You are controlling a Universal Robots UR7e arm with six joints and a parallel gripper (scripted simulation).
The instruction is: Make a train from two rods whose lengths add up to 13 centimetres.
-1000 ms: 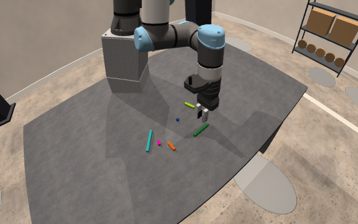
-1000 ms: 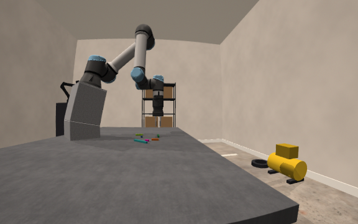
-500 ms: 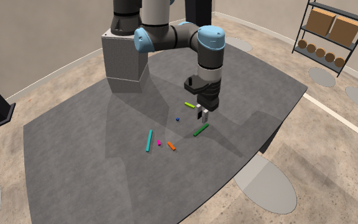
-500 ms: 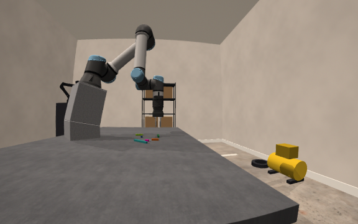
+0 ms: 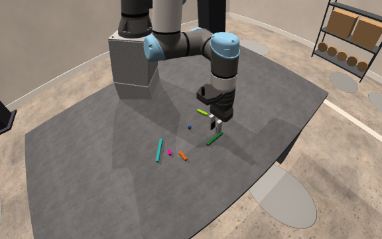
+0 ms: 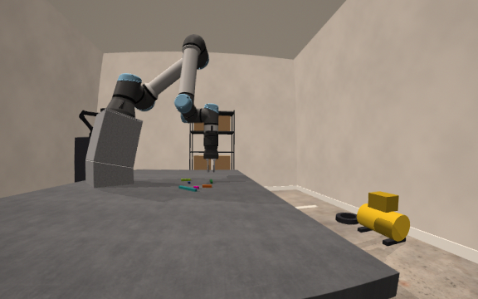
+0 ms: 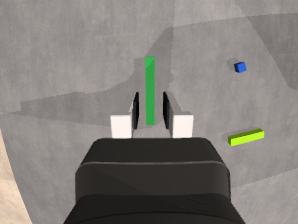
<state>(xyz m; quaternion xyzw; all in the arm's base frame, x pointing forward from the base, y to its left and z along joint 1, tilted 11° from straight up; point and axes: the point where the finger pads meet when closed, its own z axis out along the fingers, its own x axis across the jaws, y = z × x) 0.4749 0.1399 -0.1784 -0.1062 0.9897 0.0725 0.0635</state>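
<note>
Now: hand 60 mm above the green rod. From my hand the other things lie so: lime rod (140 mm behind, 60 mm below, 30 mm to the left); then small blue rod (100 mm behind, 60 mm below, 50 mm to the right); then orange rod (140 mm to the right, 60 mm below, 10 mm ahead).
</note>
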